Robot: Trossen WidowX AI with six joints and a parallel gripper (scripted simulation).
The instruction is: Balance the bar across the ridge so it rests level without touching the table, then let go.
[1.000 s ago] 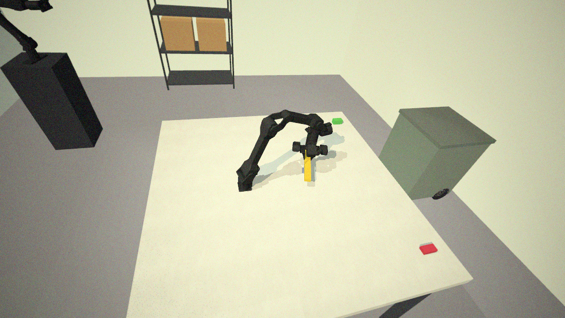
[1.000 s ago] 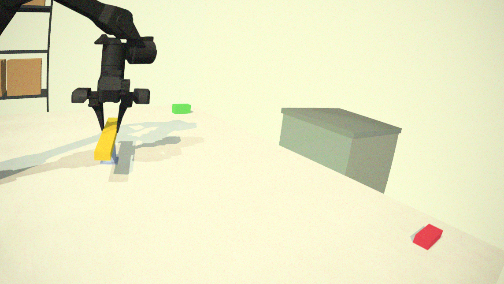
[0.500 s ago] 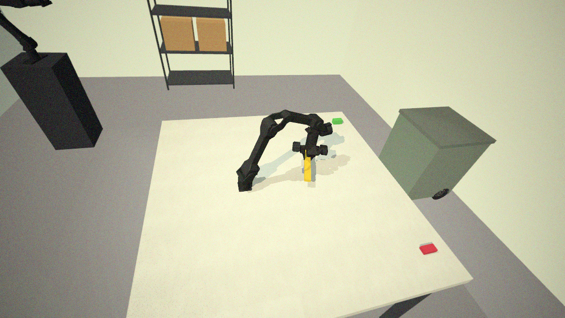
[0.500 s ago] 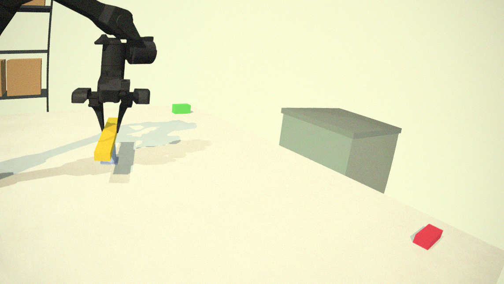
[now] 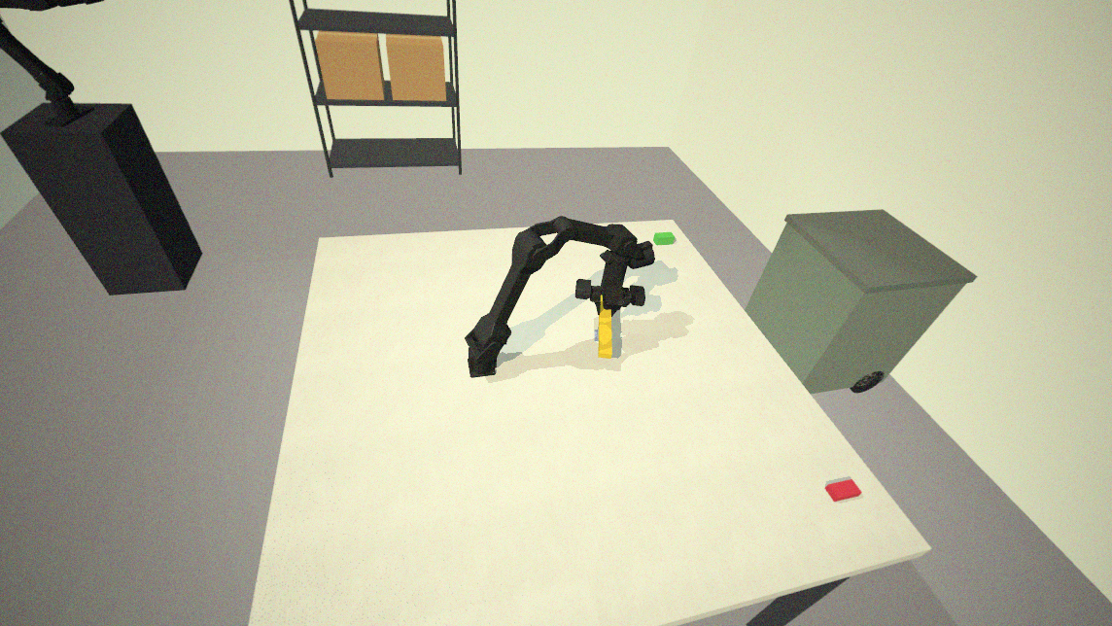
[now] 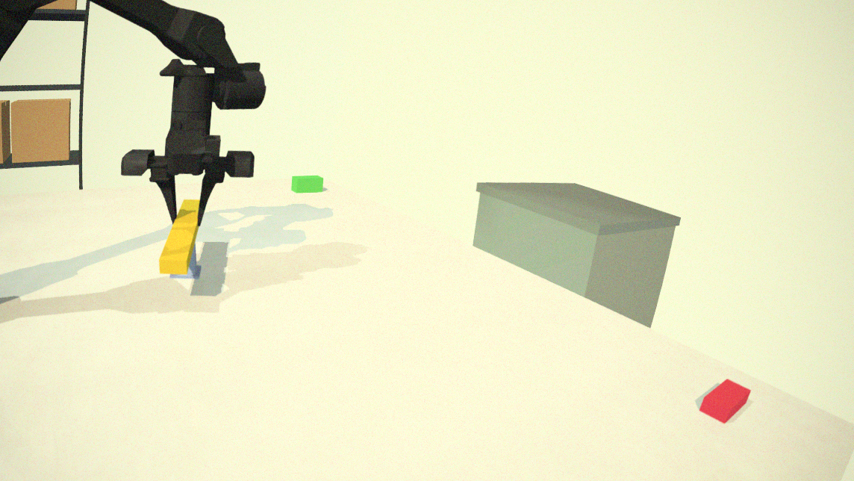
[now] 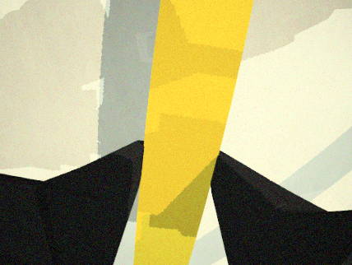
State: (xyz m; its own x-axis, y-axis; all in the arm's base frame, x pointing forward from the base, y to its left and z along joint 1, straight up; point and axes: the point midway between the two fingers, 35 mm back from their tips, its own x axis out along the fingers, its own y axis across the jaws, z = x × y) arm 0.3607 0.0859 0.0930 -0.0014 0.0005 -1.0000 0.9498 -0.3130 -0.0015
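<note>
My gripper tip is now 1 cm past the yellow bar and 3 cm to the left of it. The rest, counted from my gripper tip: green block: 38 cm ahead, 41 cm to the left, 4 cm below; red block: 38 cm ahead, 59 cm to the right, 5 cm below.
</note>
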